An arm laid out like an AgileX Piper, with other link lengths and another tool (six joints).
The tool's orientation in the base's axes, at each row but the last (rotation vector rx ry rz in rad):
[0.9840, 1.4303, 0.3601]
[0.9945, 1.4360, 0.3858]
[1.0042, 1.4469, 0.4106]
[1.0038, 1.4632, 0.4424]
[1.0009, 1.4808, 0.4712]
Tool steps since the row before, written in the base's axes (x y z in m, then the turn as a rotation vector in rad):
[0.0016, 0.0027, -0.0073, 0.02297, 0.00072, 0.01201]
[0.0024, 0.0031, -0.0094, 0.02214, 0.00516, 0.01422]
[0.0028, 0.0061, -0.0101, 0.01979, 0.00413, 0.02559]
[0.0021, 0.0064, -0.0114, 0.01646, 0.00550, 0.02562]
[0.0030, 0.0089, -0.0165, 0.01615, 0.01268, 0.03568]
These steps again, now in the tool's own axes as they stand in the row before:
[0.0070, -0.0033, 0.0016, -0.00345, 0.01709, 0.01919]
[0.0087, -0.0045, 0.0027, -0.00165, 0.02100, 0.01660]
[0.0114, -0.0034, 0.0024, -0.00986, 0.02834, 0.01277]
[0.0122, -0.0046, 0.0022, -0.00921, 0.02806, 0.00924]
[0.0172, -0.0071, 0.0037, -0.00949, 0.03972, 0.00515]

